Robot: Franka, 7 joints.
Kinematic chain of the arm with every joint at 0, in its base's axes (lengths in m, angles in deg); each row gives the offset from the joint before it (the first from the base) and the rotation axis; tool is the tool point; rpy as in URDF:
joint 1: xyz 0 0 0.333 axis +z
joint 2: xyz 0 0 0 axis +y
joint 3: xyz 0 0 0.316 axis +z
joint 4: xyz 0.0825 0 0 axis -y
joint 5: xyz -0.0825 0 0.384 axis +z
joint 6: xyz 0 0 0 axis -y
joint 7: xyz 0.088 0 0 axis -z
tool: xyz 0 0 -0.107 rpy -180 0 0
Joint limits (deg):
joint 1: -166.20..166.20
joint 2: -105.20..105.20
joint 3: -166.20..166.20
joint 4: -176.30..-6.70
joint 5: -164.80..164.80
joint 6: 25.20..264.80
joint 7: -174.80..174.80
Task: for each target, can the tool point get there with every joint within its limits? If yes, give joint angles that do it. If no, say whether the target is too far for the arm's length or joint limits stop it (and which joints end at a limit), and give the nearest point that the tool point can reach.
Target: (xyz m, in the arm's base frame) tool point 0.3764 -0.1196 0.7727
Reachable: yes | joints 69.37 -68.98 -38.16 -120.93 -108.01 117.35 51.54
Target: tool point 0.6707 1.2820 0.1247
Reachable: no: too far | nearest point 0.3936 0.7524 0.2108 | short by 0.604 m
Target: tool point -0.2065 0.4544 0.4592
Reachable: yes | joints 127.47 9.54 3.01 -115.44 99.94 231.63 -96.35
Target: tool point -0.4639 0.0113 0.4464
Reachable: yes | joints -91.17 36.97 -83.36 -140.37 64.61 219.46 33.55
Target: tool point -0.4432 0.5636 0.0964
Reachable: yes | joints 136.38 89.23 -52.19 -28.14 -102.77 217.80 -116.22
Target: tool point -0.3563 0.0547 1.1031
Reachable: yes | joints -25.65 -45.19 -18.83 -35.32 -17.53 138.62 63.89
